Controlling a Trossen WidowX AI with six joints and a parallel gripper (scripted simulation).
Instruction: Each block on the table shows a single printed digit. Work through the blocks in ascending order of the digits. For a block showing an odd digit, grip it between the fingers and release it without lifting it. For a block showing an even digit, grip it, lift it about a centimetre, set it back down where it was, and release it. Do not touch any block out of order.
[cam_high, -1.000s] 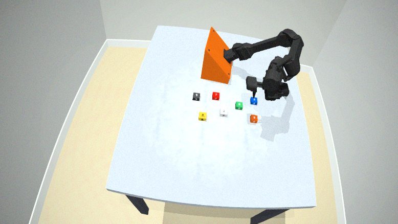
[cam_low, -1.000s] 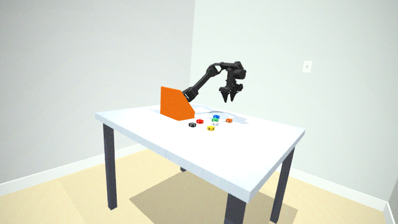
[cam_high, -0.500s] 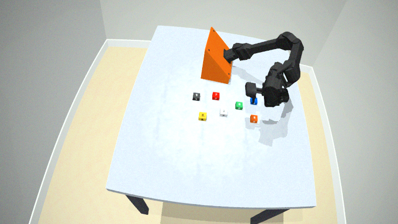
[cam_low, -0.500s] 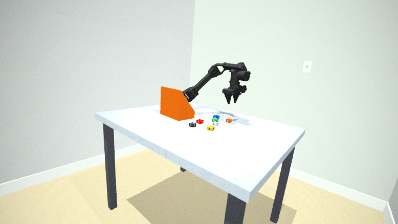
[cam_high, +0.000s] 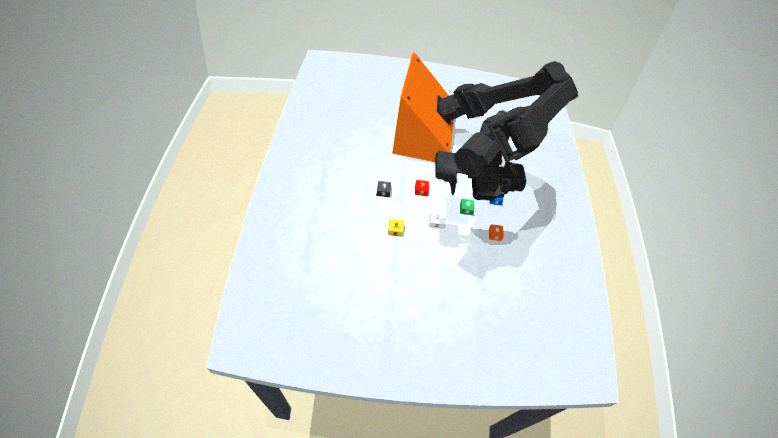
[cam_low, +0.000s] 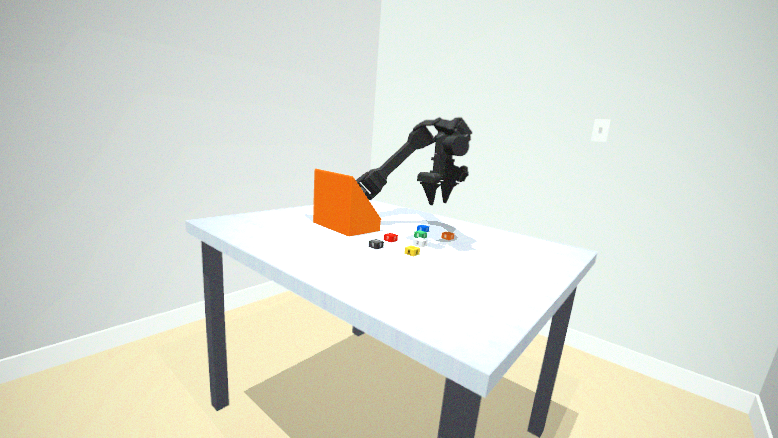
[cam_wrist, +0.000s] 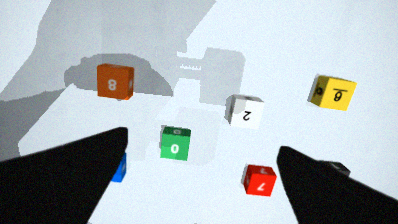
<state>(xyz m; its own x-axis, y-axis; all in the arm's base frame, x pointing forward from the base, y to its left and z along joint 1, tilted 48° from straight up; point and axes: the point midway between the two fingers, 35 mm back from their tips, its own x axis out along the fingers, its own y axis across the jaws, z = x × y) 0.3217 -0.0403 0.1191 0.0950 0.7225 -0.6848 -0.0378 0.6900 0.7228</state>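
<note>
Now: gripper tip 70 mm past the green block, 20 mm to the right of it and 120 mm above it. Round my gripper tip: red block 110 mm behind, 100 mm to the right, 120 mm below; then white block 20 mm behind, 50 mm to the right, 120 mm below; then orange block 90 mm to the left, 120 mm below.
</note>
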